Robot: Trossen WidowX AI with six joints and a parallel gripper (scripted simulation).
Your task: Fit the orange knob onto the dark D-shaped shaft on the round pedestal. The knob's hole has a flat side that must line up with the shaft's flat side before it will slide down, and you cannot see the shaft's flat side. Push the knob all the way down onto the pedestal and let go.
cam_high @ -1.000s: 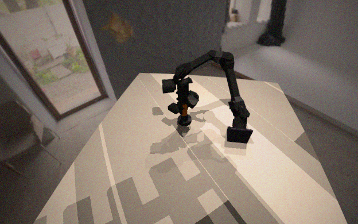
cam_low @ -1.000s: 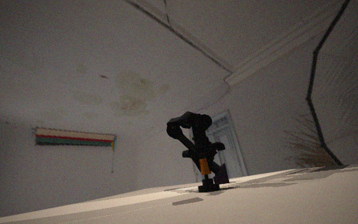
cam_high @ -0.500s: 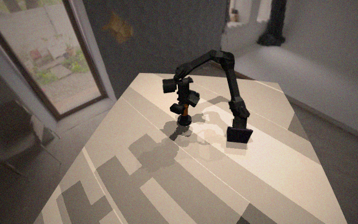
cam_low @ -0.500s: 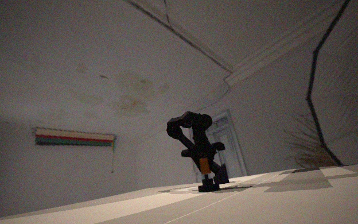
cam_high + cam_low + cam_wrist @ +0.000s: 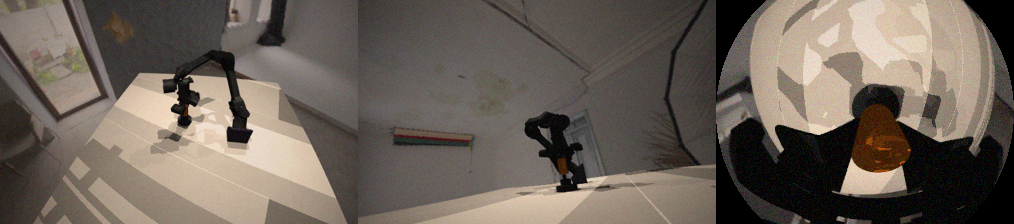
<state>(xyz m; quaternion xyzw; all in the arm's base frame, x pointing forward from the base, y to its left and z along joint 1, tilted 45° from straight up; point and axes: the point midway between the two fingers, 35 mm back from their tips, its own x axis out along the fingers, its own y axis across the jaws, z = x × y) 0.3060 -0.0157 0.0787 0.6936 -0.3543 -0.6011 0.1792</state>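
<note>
The orange knob lies 2 cm above my gripper tip. Round my gripper tip: round dark pedestal: 4 cm below.
</note>
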